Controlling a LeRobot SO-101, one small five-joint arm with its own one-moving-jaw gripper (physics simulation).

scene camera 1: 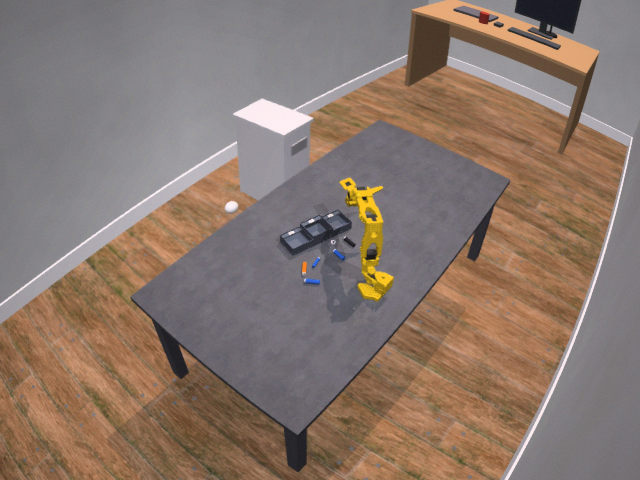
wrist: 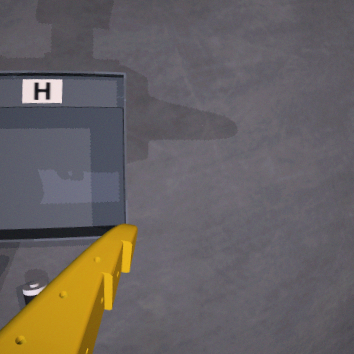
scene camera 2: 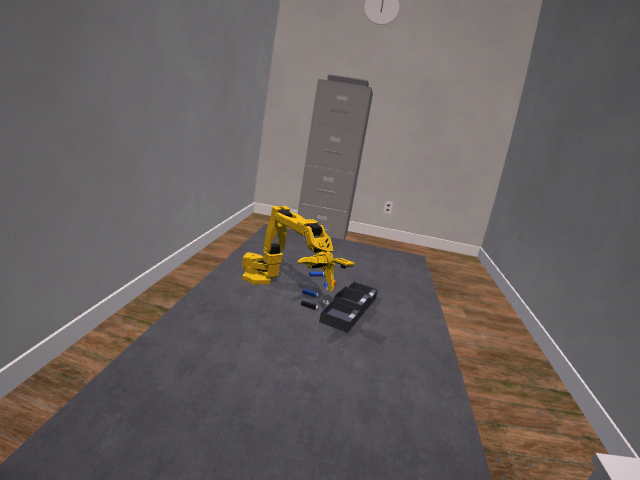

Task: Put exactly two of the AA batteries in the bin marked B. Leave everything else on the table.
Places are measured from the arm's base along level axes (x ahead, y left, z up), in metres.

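Pixels of known places: end effector, tool point: (scene camera 1: pixel 350 204) (wrist: pixel 134 242) (scene camera 2: pixel 330 290); arm's base, origin of the base link: (scene camera 1: pixel 369 285) (scene camera 2: pixel 264 278).
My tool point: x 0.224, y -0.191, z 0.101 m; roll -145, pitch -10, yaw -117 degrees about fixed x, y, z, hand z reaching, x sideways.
For each thing: its top centre in the pictures, then the offset to it from my tool point. "spot": a spot on its surface instead. Level surfaces: height alone.
- H bin, surface spot: (wrist: pixel 65 150) spot: 0.038 m ahead, 0.023 m left, 0.094 m down
- black battery, middle of its top: (wrist: pixel 38 327) (scene camera 2: pixel 310 303) (scene camera 1: pixel 349 240) 0.054 m back, 0.071 m left, 0.087 m down
- blue battery, middle of its top: (scene camera 2: pixel 311 291) (scene camera 1: pixel 339 253) 0.065 m back, 0.147 m left, 0.087 m down
- small silver-white round thing, middle of its top: (scene camera 2: pixel 326 302) (scene camera 1: pixel 333 241) 0.012 m back, 0.110 m left, 0.093 m down
- table, its level: 0.101 m down
My gripper (scene camera 1: pixel 366 195) (scene camera 2: pixel 315 275) is fully open and empty, above the table near the tray's H end. In the wrist view one notched jaw shows, its tip over the corner of the H bin (wrist: pixel 65 150). A black battery (scene camera 1: pixel 349 241) (scene camera 2: pixel 309 304) (wrist: pixel 30 299) lies beside this end, partly hidden by the jaw in the wrist view. A blue battery (scene camera 1: pixel 338 254) (scene camera 2: pixel 310 292), a thinner blue one (scene camera 1: pixel 316 262), an orange one (scene camera 1: pixel 303 268) and another blue one (scene camera 1: pixel 311 281) (scene camera 2: pixel 316 273) lie on the table. The B label is not readable in any view.
The dark three-bin tray (scene camera 1: pixel 293 252) (scene camera 2: pixel 334 325) stands beside the batteries, with white labels along one side. A small silver-white round thing (scene camera 1: pixel 332 241) (scene camera 2: pixel 326 301) is near its long side. The arm's base stands near the edge of the table (scene camera 1: pixel 232 320) (scene camera 2: pixel 258 403).
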